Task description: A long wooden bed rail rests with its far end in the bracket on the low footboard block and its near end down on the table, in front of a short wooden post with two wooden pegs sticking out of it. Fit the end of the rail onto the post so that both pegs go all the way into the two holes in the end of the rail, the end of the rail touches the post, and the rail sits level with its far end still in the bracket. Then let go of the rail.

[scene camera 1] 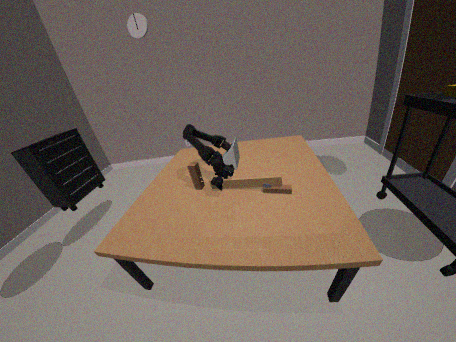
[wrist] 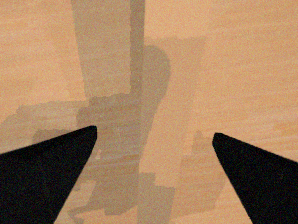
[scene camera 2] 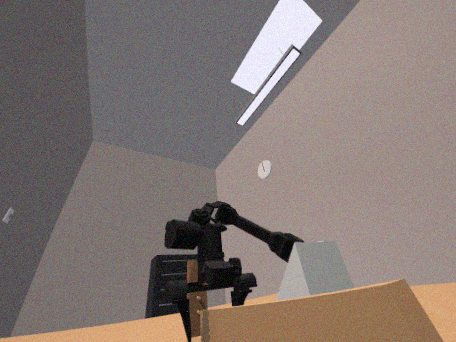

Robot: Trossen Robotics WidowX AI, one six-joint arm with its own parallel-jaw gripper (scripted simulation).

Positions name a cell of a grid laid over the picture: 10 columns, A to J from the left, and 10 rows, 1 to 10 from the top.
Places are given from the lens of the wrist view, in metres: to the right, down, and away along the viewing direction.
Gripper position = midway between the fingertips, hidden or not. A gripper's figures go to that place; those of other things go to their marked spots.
my gripper (wrist: F7): 0.01, 0.02, 0.11
long wooden rail (wrist: F3): 0.01, -0.02, 0.04
